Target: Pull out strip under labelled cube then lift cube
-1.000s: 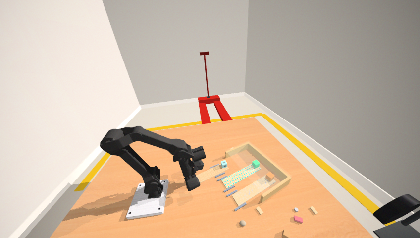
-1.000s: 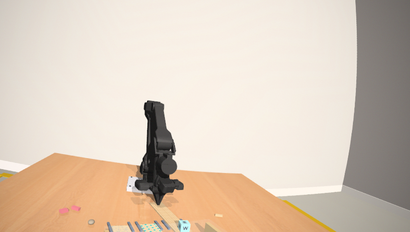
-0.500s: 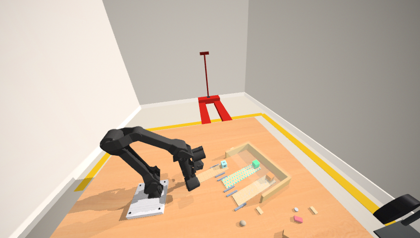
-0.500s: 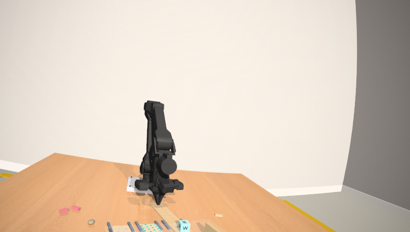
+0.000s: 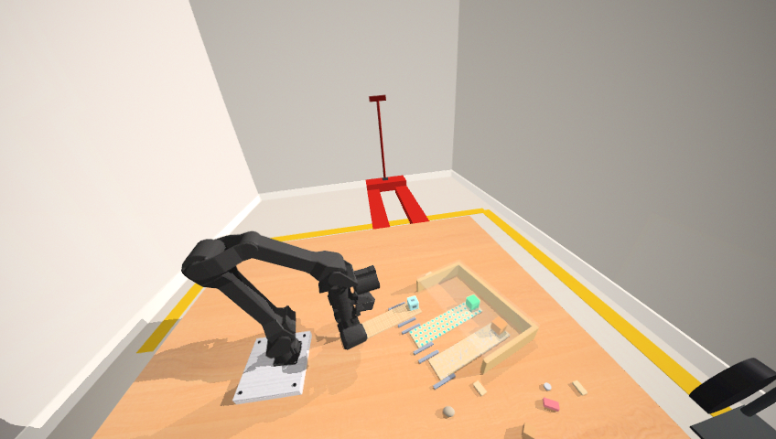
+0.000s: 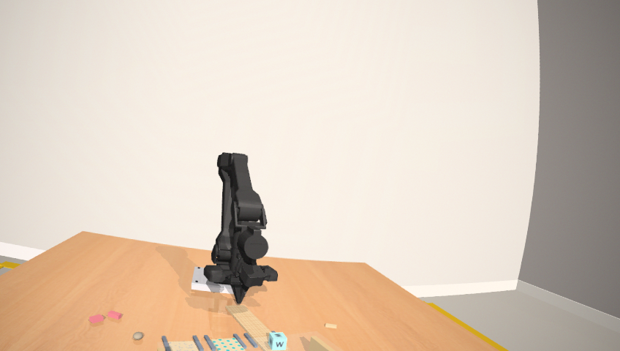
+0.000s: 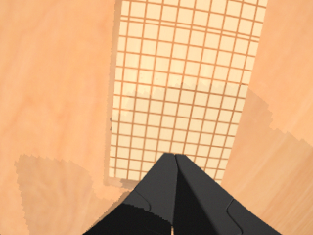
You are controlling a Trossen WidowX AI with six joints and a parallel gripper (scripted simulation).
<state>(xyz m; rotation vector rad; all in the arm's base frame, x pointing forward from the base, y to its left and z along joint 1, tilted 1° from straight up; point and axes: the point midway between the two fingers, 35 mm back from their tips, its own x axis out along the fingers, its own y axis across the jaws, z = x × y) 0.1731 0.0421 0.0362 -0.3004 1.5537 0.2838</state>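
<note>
Right now the labelled cube is 20 cm ahead of my gripper tip and 8 cm to the left of it. The rest, counted from my gripper tip: stone 23 cm ahead, 22 cm to the right, 2 cm below.
</note>
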